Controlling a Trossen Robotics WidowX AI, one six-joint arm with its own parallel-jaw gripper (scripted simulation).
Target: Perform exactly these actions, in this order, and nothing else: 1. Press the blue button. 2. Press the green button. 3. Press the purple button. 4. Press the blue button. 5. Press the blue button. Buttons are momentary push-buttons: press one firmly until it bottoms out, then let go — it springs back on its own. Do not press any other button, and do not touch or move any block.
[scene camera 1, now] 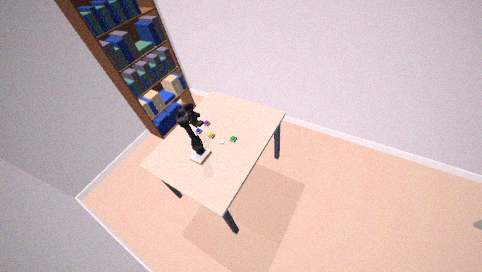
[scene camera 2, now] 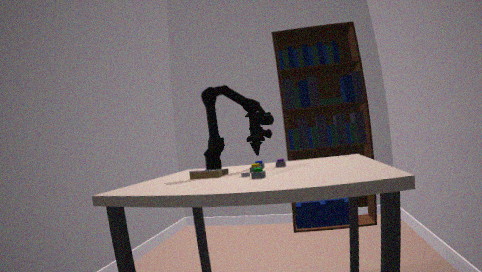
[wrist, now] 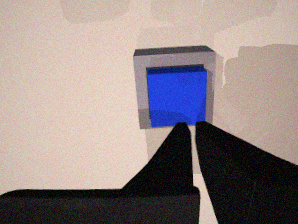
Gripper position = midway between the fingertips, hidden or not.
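Note:
Wrist view: gripper (wrist: 190,131) shut, holding nothing. Blue button (wrist: 175,94) in sight too.

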